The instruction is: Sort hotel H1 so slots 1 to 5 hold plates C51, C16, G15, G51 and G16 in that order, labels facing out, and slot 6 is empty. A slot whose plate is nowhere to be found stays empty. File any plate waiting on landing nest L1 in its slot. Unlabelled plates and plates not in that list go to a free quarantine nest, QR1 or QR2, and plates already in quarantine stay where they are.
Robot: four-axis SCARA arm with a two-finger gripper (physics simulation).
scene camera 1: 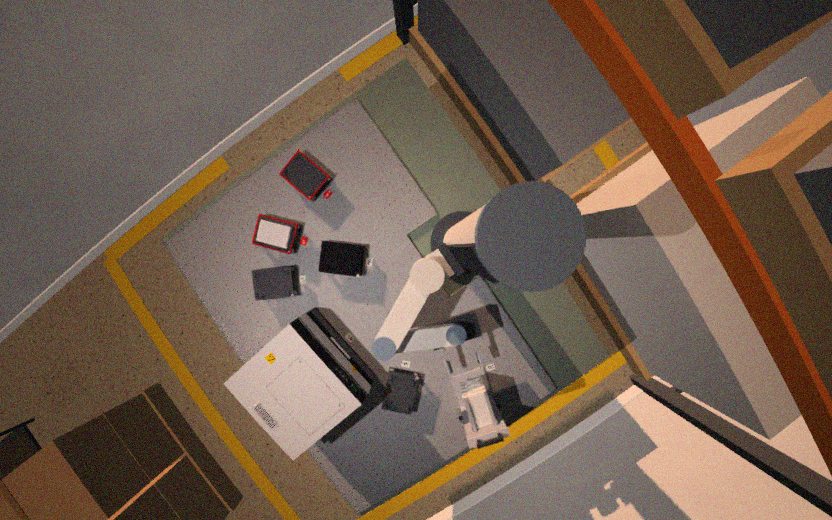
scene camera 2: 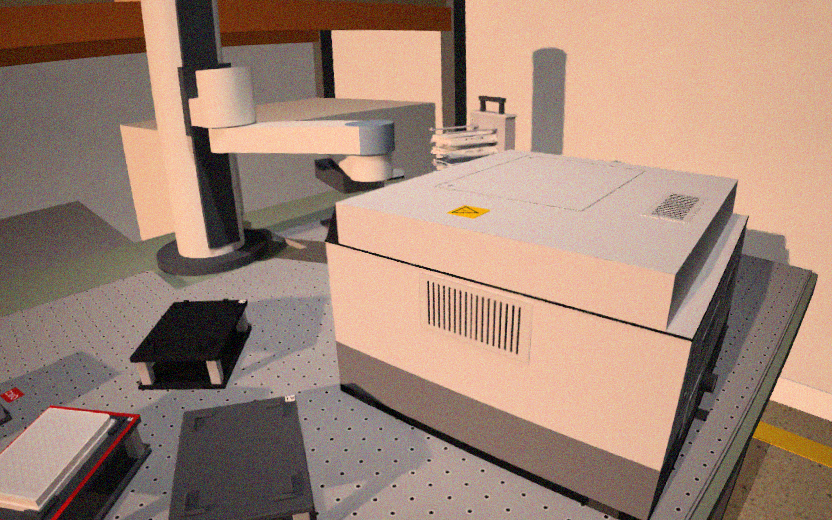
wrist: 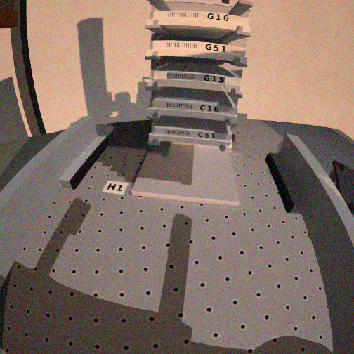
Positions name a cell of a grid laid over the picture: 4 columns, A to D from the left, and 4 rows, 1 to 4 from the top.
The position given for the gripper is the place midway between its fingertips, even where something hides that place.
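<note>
The gripper (scene camera 2: B2) (scene camera 1: C3) (wrist: C2) shares the scene with a landing nest L1 (scene camera 2: B4) (scene camera 1: B3) and a black nest (scene camera 2: A3) (scene camera 1: B2). A hotel H1 (wrist: C1) is visible as well, as are a nest N6 (scene camera 1: B4), a quarantine nest QR2 (scene camera 1: B2) and a white machine (scene camera 1: B3).
</note>
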